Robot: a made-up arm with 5 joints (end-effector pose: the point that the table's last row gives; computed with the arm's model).
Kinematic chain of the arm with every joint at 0, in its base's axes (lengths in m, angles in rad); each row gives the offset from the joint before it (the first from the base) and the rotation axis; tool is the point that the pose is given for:
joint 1: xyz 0 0 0.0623 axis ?
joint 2: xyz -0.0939 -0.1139 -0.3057 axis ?
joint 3: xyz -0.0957 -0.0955 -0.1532 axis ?
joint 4: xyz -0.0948 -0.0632 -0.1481 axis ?
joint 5: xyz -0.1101 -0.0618 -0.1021 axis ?
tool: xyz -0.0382 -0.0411 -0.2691
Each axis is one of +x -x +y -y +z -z.
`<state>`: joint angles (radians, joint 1 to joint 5).
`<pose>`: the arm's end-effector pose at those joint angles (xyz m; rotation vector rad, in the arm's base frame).
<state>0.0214 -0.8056 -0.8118 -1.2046 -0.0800</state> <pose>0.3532 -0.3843 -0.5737 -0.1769 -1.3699 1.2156</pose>
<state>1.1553 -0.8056 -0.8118 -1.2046 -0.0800</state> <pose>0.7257 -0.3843 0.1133 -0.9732 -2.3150 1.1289</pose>
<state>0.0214 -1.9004 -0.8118 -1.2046 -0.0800</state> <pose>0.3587 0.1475 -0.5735 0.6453 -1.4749 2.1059</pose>
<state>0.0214 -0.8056 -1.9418 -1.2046 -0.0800</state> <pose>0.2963 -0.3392 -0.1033 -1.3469 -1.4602 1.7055</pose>
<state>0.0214 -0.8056 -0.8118 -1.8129 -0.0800</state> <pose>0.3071 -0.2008 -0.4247 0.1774 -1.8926 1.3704</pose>
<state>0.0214 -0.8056 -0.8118 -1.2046 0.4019</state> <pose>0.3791 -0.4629 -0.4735 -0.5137 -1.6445 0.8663</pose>
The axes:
joint 1: -y
joint 2: -z
joint 3: +x
joint 4: +y
joint 5: -x

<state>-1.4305 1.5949 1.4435 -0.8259 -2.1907</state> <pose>-0.3588 0.1885 -0.0631 1.0382 -1.6822 -0.0798</pose>
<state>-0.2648 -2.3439 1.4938 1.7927 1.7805</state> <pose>-0.1149 -0.1454 -0.7744 -0.3153 0.4049 -2.1235</pose>
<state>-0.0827 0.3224 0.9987 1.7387 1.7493</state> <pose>-0.4233 -0.3444 -0.6856 -0.4063 0.4774 1.4480</pose>
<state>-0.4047 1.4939 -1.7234 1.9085 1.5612</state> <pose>-0.1494 0.0851 0.0491 -0.3299 -2.5658 0.1238</pose>
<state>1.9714 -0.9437 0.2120 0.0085 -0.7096</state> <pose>0.9733 -0.3763 0.1335 -0.2789 -1.2728 1.2754</pose>
